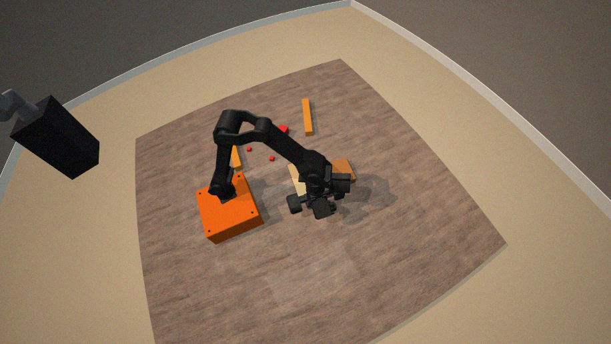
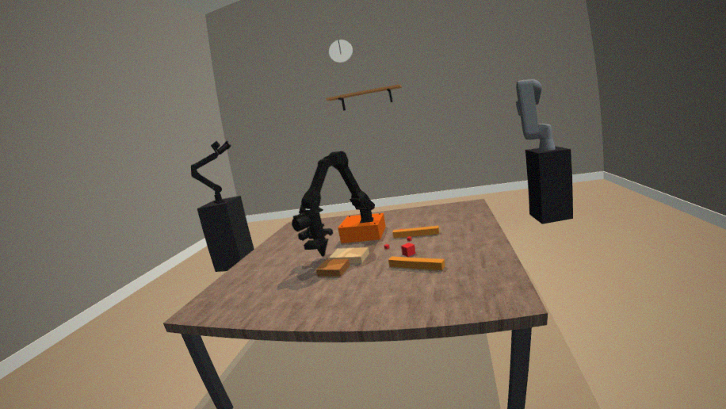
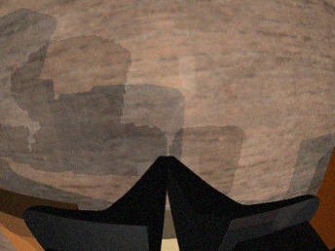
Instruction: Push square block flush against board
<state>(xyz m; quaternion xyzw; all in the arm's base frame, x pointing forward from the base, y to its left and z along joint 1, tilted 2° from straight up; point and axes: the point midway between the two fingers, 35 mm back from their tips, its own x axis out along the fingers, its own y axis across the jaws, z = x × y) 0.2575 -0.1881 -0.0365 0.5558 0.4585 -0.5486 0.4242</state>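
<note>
The board lies 3 cm ahead of my gripper tip and 13 cm to the left of it. From my gripper tip the other things lie so: brown square block 15 cm ahead, 7 cm to the left.
</note>
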